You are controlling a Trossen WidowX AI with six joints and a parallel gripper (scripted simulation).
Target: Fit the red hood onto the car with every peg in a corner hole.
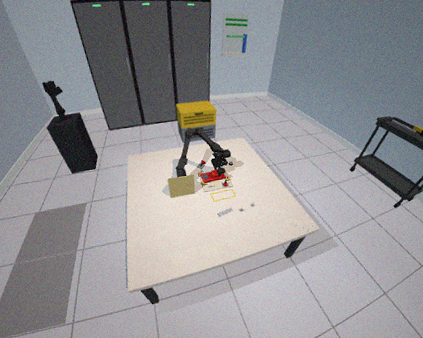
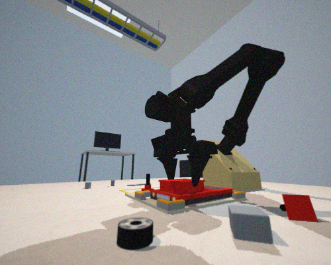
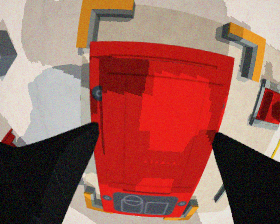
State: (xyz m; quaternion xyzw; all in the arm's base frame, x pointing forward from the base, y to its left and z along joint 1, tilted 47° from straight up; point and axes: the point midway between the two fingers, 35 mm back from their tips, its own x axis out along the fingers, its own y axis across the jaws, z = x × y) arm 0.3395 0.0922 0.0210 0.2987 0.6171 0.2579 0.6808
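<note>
My gripper tip is now right at the red hood. From my gripper tip the other things lie so: jig (30 mm to the right, 30 mm below, 30 mm behind); then grey engine block (10 mm below); then black wheel (190 mm ahead, 120 mm to the left, 30 mm below).
</note>
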